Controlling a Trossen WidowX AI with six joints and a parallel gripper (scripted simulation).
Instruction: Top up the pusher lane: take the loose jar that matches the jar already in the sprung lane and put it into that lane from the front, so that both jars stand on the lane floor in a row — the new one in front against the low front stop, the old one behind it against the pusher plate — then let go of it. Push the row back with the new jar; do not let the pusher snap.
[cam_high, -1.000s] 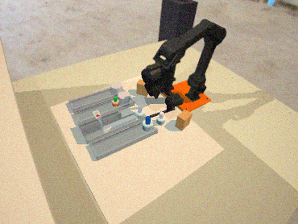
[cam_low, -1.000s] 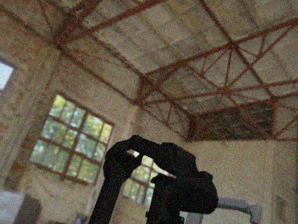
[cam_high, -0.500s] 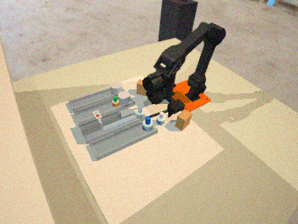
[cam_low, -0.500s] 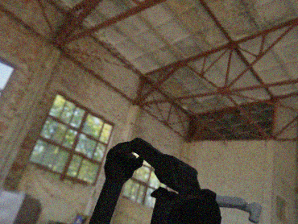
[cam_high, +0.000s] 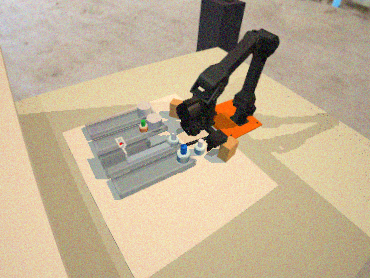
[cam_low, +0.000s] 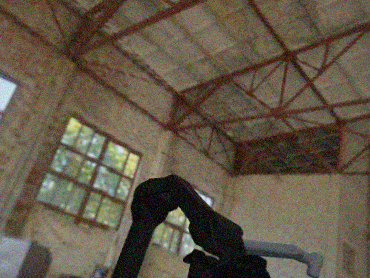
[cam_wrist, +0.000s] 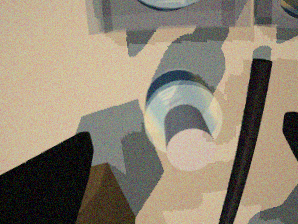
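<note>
My gripper tip is 50 mm past the thin black strip, 40 mm to the left of it and 40 mm above it. From my gripper tip the other things lie so: sprung lane: 210 mm ahead, 120 mm to the right, 30 mm below.
</note>
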